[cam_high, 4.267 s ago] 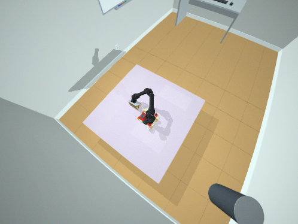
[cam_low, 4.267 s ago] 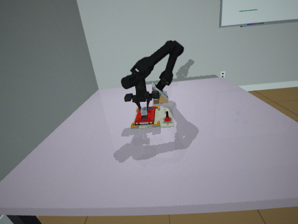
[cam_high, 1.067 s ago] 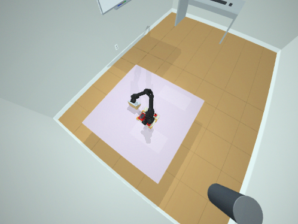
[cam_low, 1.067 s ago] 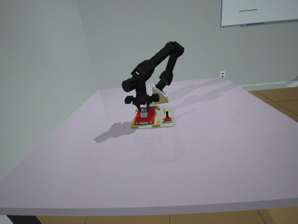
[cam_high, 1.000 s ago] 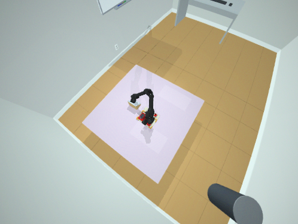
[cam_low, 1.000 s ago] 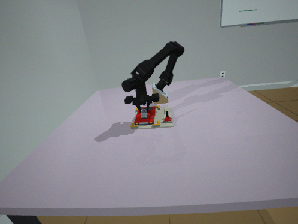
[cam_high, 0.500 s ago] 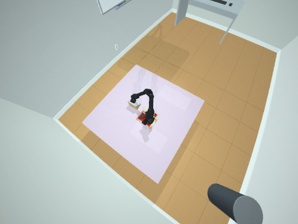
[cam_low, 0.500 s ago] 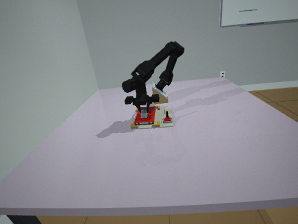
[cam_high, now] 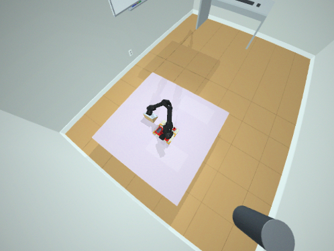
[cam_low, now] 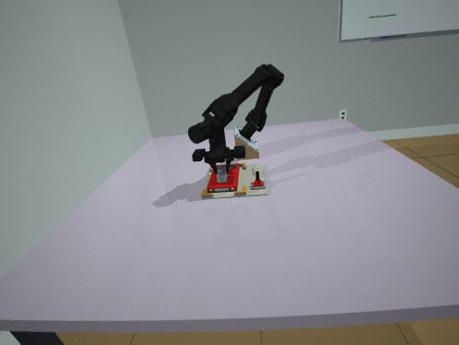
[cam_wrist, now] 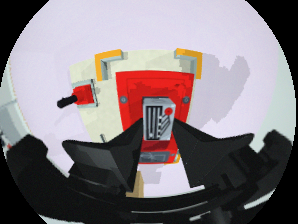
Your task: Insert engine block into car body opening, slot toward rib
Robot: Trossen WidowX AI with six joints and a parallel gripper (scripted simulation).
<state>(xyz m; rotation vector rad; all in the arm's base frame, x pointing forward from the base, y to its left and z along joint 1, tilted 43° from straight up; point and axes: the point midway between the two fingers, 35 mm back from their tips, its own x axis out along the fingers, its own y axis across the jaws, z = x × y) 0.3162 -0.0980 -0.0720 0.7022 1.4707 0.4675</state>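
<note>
My gripper tip is now 2 cm past the cream base plate, 3 cm to the right of it and 3 cm above it. The rest, counted from my gripper tip: black upright stick 5 cm ahead, 12 cm to the left, 1 cm below; then engine block 1 cm below.
</note>
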